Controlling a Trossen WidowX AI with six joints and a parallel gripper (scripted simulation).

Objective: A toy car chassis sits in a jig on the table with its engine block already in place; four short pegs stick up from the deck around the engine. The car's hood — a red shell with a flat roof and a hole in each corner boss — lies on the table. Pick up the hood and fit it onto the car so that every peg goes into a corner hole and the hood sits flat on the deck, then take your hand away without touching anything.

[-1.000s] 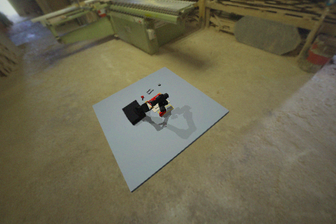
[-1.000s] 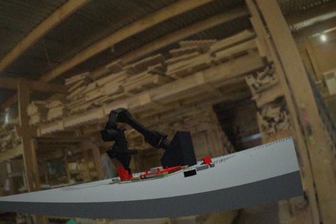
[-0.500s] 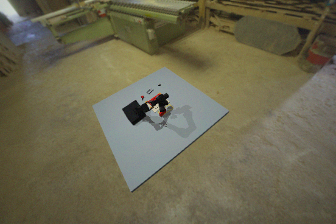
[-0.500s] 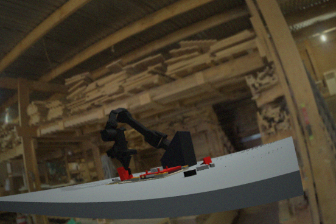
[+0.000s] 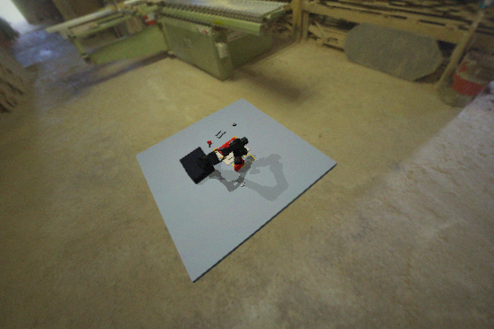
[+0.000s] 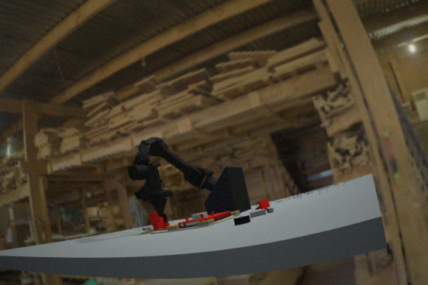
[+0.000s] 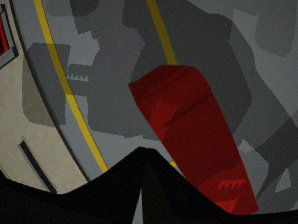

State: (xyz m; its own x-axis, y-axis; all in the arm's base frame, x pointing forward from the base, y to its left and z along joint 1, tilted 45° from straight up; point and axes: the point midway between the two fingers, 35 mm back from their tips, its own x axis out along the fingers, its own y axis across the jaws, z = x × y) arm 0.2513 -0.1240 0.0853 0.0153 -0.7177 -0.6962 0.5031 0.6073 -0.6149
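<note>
Now: the red hood 20 mm to the right of my gripper tip, 10 mm below it and 10 mm behind it. Also, from my gripper tip: white piece (170 mm to the right, 90 mm behind, 40 mm below); black wheel (450 mm to the left, 270 mm ahead, 40 mm below).
</note>
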